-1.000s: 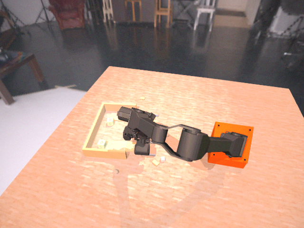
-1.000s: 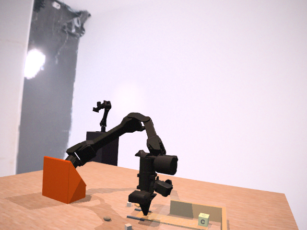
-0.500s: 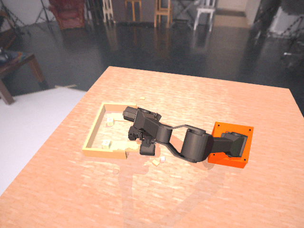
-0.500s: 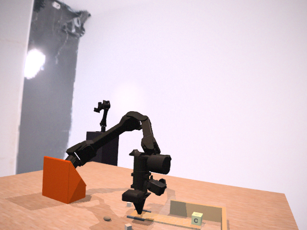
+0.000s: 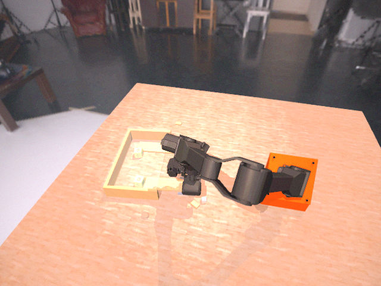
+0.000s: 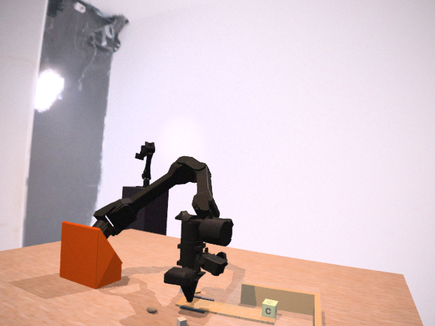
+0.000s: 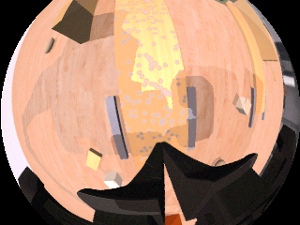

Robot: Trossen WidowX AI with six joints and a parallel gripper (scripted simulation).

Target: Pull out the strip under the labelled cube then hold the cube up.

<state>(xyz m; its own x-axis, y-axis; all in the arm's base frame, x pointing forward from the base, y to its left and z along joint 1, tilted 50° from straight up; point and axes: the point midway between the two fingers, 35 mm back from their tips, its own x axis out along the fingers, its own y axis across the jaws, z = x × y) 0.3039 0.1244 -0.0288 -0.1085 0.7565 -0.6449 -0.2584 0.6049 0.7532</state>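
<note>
The orange speckled strip lies 9 cm ahead of my gripper tip and 2 cm to the left of it.
</note>
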